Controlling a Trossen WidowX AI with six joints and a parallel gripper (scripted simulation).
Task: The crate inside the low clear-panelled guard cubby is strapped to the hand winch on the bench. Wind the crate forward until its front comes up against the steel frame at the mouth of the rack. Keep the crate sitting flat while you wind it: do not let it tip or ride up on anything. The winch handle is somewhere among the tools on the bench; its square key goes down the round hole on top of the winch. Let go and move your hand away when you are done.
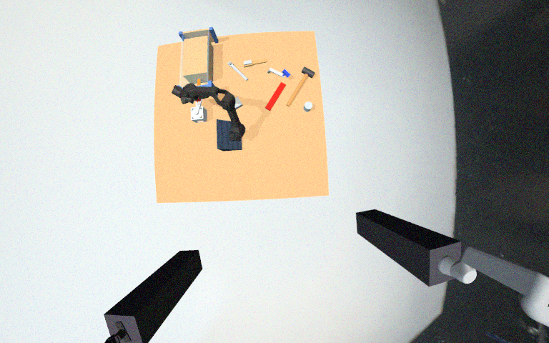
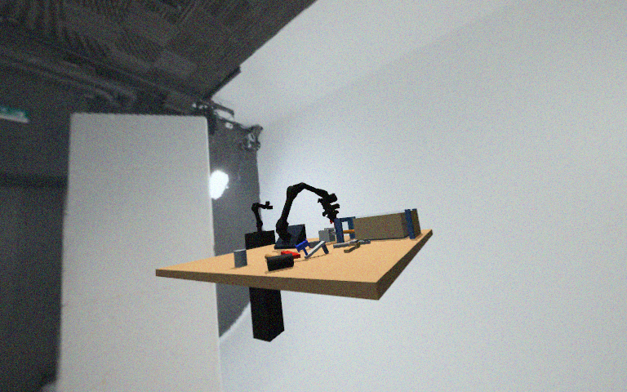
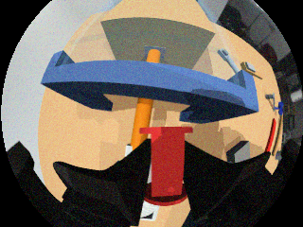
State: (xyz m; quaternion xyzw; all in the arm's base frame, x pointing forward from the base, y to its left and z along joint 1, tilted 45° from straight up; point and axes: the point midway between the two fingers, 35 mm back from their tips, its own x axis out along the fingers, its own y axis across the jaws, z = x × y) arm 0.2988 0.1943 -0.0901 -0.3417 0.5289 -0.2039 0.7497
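Now: the winch handle 5 cm behind my gripper tip, 1 cm to the left of it and 3 cm below it. Round my gripper tip: winch (13 cm behind, 3 cm to the left, 10 cm below); red knob (2 cm behind); blue steel frame (5 cm ahead, 2 cm to the left, 2 cm below).
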